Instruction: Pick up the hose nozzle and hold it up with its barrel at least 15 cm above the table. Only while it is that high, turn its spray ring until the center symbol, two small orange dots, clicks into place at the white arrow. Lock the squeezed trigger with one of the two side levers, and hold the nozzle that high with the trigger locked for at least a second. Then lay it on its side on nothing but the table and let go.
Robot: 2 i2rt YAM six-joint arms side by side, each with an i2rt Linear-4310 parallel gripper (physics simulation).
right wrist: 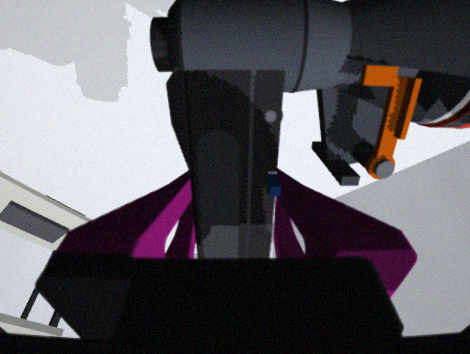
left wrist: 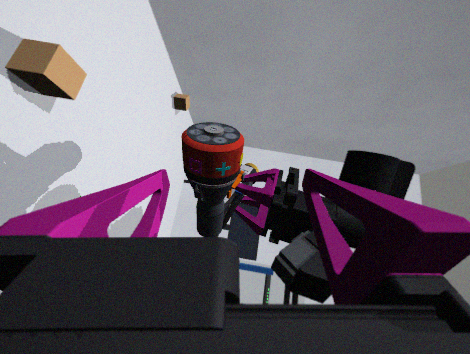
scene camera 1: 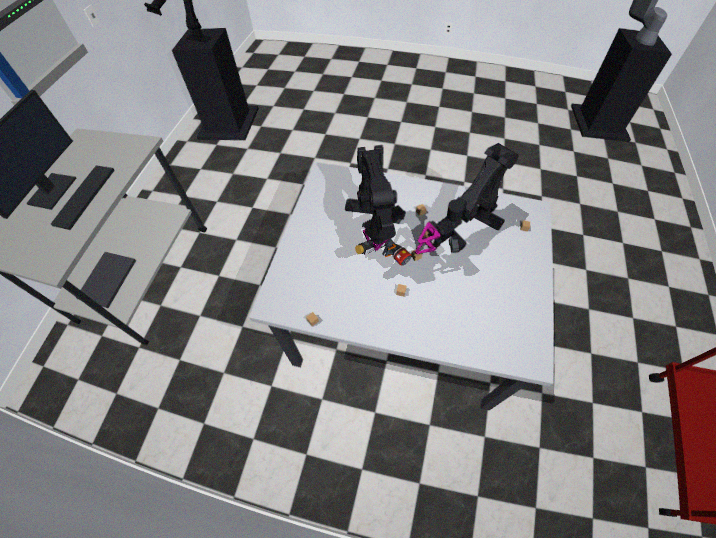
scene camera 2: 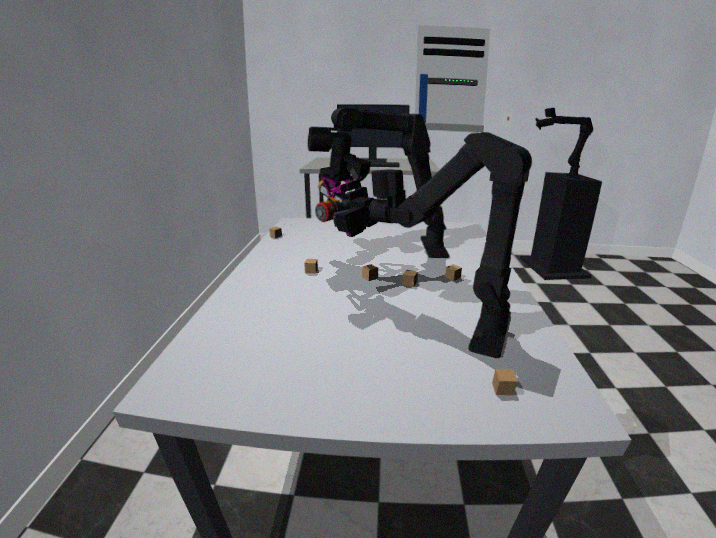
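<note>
The hose nozzle is held above the table, its dark handle between the fingers of my right gripper, which is shut on it. Its red spray ring shows a magenta square and a cyan plus in the left wrist view. I cannot make out the two orange dots or the white arrow. An orange part stands out in front of the handle; whether the trigger is locked I cannot tell. My left gripper is open and empty, close to the ring and not around it.
Several small wooden cubes lie on the white table, one near the nozzle, one by the table's edge, and one beside the left arm's base. A desk with a monitor stands apart.
</note>
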